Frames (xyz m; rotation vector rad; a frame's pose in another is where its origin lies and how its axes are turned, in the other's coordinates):
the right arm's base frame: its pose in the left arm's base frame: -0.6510 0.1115 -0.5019 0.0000 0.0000 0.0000
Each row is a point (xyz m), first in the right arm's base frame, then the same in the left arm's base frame.
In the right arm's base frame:
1: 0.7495 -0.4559 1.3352
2: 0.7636 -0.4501 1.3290
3: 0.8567 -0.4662 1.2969
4: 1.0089 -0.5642 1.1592
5: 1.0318 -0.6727 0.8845
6: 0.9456 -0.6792 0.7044
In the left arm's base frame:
1: 0.0985 -0.3444 0.8333
2: 0.1126 -0.3386 0.8271
3: 0.2057 -0.3547 0.7950
4: 0.3579 -0.4527 0.6573
5: 0.3808 -0.5612 0.3826
6: 0.2946 -0.5677 0.2025

